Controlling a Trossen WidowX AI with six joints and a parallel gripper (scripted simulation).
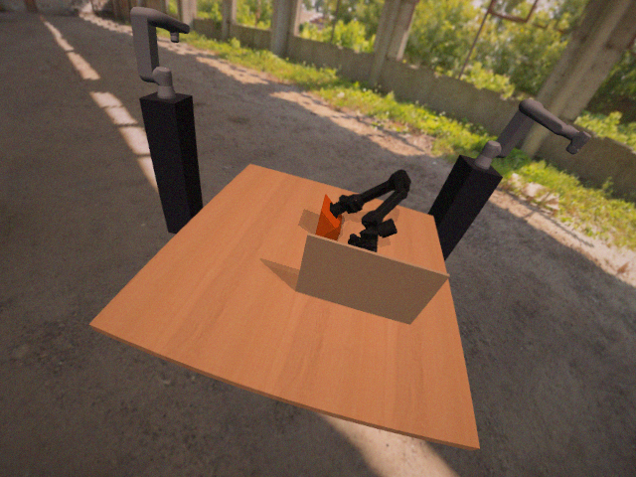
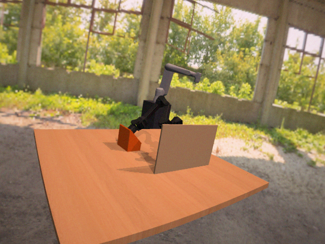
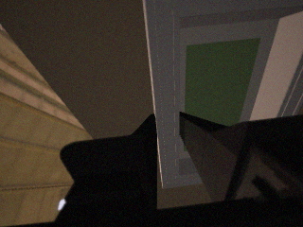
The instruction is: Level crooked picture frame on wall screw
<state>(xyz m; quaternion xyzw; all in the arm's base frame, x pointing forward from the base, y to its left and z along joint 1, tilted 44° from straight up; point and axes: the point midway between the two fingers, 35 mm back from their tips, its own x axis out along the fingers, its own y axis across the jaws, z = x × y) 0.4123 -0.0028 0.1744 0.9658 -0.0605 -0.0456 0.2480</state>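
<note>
My gripper tip is 5 cm above the picture frame and 1 cm to the right of it. Round my gripper tip: wall panel (6 cm below, 2 cm ahead, 1 cm to the left).
</note>
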